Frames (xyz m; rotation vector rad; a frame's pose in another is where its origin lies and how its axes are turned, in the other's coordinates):
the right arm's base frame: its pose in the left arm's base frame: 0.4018 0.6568 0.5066 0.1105 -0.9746 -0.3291
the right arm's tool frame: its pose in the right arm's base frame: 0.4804 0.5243 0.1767 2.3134 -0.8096 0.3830
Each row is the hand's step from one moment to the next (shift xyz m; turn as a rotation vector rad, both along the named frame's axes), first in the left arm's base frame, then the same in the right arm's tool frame.
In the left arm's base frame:
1: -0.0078 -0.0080 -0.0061 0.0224 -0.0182 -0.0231
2: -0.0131 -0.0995 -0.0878 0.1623 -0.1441 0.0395
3: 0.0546 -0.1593 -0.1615 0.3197 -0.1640 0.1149
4: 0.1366 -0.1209 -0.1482 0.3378 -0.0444 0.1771
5: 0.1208 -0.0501 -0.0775 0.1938 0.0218 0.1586
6: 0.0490 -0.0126 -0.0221 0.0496 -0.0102 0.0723
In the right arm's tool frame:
1: 0.0012 0.0117 0.0048 -0.0076 -0.0045 0.0359
2: -0.0010 0.0778 0.1083 0.1097 -0.1071 0.1587
3: -0.0238 0.0673 0.2221 0.1666 -0.2649 0.2107
4: -0.0454 -0.0213 0.2296 0.1348 -0.3440 0.1047
5: -0.0363 -0.0581 0.1357 0.0899 -0.2347 -0.0026
6: -0.0127 -0.0297 0.0448 0.0572 -0.0669 -0.0067

